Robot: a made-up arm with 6 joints.
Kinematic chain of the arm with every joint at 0, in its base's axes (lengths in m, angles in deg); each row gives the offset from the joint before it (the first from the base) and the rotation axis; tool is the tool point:
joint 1: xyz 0 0 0.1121 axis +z
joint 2: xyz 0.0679 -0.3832 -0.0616 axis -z
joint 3: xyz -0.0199 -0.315 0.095 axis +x
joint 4: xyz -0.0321 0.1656 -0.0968 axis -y
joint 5: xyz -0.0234 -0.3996 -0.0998 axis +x
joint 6: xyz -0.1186 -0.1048 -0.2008 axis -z
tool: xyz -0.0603 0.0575 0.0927
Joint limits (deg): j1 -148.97..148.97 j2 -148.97..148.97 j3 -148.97..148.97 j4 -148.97..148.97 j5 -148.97..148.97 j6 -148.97..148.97
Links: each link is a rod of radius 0.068 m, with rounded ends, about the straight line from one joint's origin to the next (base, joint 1, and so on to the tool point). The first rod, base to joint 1, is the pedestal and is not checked.
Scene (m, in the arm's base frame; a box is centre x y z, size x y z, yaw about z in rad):
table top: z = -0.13
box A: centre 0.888 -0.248 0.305 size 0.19 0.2 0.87 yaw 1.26
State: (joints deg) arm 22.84 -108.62 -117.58 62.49 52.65 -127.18
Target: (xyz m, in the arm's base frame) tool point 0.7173 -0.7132 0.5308
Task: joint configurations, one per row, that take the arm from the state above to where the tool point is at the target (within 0.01 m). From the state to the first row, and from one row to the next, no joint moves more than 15 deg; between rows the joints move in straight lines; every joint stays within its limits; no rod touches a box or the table.
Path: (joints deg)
1: 9.07 -94.80 -128.06 67.37 47.82 -130.87
2: -4.69 -80.98 -138.54 72.25 42.99 -134.56
3: -0.69 -72.91 -125.90 58.26 41.62 -128.53
4: 3.30 -64.85 -113.25 44.28 40.25 -122.49
5: 7.30 -56.79 -100.61 30.29 38.89 -116.45

